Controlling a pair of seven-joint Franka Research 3 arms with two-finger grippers.
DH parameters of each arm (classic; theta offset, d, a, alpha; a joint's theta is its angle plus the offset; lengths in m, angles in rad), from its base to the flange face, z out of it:
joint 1: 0 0.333 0 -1.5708
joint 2: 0 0 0 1.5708
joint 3: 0 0.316 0.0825 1.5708
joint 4: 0 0 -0.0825 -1.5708
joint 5: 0 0.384 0 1.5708
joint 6: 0 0 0.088 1.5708
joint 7: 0 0.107 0 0
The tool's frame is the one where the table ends.
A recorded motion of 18 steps. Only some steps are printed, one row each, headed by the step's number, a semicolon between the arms.
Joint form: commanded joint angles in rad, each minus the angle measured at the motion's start. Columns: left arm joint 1, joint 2, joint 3, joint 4, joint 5, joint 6, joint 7; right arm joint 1, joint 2, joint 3, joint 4, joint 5, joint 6, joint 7.
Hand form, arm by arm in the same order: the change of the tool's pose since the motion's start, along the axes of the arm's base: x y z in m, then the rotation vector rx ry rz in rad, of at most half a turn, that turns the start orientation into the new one. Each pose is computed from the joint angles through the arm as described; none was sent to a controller.
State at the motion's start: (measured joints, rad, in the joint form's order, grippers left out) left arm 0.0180 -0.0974 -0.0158 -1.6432 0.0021 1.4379 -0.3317; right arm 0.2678 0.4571 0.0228 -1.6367 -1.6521 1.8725 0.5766
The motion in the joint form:
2: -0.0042 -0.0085 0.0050 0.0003 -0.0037 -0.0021 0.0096; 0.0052 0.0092 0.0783 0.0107 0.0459 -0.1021 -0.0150
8: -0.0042 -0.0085 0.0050 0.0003 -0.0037 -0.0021 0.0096; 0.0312 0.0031 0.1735 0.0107 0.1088 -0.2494 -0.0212
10: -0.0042 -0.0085 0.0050 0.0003 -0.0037 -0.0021 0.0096; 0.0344 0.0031 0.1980 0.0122 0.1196 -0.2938 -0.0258
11: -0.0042 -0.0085 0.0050 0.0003 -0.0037 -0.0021 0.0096; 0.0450 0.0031 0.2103 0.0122 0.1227 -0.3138 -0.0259
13: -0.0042 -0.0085 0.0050 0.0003 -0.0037 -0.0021 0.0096; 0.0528 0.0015 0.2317 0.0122 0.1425 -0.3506 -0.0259
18: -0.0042 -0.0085 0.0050 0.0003 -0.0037 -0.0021 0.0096; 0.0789 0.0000 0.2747 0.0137 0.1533 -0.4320 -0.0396
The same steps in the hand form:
2: -0.0028 0.0001 0.0043 -0.0051 -0.0067 -0.0089; -0.0121 0.0354 -0.0017 0.0170 0.0143 -0.0348
8: -0.0028 0.0001 0.0043 -0.0051 -0.0067 -0.0089; -0.0398 0.0857 0.0028 0.0361 0.0276 -0.0817
10: -0.0028 0.0001 0.0043 -0.0051 -0.0067 -0.0089; -0.0469 0.0953 0.0044 0.0319 0.0322 -0.1000
11: -0.0028 0.0001 0.0043 -0.0051 -0.0067 -0.0089; -0.0525 0.1060 0.0050 0.0296 0.0328 -0.0972
13: -0.0028 0.0001 0.0043 -0.0051 -0.0067 -0.0089; -0.0612 0.1172 0.0059 0.0355 0.0396 -0.1115
18: -0.0028 0.0001 0.0043 -0.0051 -0.0067 -0.0089; -0.0809 0.1450 0.0105 0.0158 0.0502 -0.1211

